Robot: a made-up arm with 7 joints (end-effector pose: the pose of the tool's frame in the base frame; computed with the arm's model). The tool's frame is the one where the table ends. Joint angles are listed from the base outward.
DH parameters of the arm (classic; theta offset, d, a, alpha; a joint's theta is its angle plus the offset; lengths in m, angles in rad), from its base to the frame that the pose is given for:
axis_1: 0 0.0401 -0.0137 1.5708
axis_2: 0.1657 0 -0.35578 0
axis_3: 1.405 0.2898 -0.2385 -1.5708
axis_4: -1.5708 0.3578 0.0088 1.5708
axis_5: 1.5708 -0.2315 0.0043 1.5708
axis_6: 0 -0.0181 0.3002 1.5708
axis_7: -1.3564 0 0.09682 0
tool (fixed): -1.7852 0.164 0 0
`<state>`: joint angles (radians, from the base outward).
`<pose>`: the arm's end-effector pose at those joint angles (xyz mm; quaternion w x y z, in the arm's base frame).
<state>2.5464 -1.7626 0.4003 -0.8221 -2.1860 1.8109 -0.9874</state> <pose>570.9 55.3 678.1 0.3744 0.2732 0.8812 0.0936</pose>
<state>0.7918 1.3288 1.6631 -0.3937 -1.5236 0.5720 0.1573</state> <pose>835.5 -166.1 -179.0 0.4194 0.3466 0.8143 -0.2021</pose>
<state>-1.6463 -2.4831 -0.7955 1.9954 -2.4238 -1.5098 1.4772</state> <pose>201.2 -782.7 802.1 0.6255 0.4457 0.2097 -0.6050</pose>
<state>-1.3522 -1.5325 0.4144 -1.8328 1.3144 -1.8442 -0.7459</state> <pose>-780.8 503.1 335.2 0.3271 -0.8427 -0.2848 -0.3191</pose>
